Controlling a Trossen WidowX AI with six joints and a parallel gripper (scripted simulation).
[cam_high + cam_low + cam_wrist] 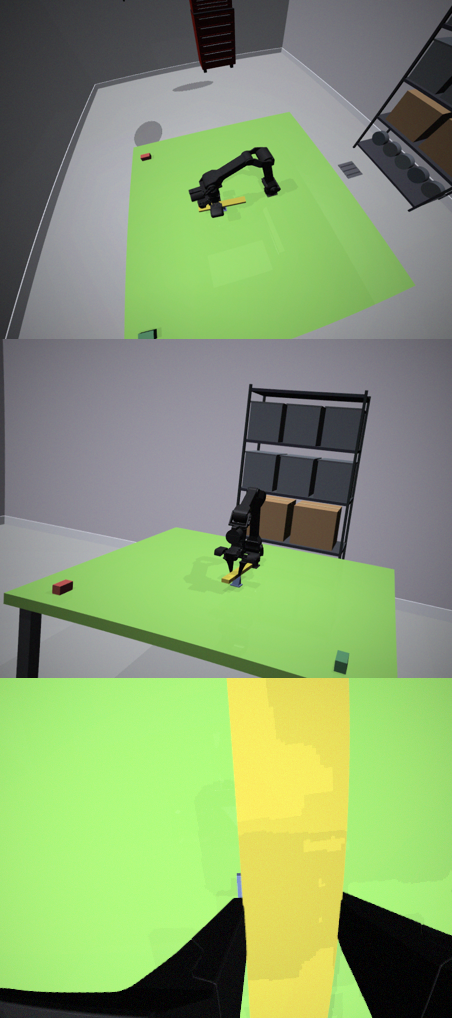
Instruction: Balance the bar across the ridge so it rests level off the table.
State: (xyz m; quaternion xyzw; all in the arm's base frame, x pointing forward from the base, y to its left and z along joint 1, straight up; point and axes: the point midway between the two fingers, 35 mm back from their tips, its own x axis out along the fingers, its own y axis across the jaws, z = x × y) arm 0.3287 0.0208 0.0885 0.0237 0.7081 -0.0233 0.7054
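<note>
The yellow bar lies 30 mm behind my gripper tip. Round my gripper tip: red block 410 mm ahead, 520 mm to the right, 40 mm below; then green block 410 mm ahead, 480 mm to the left, 40 mm below.
</note>
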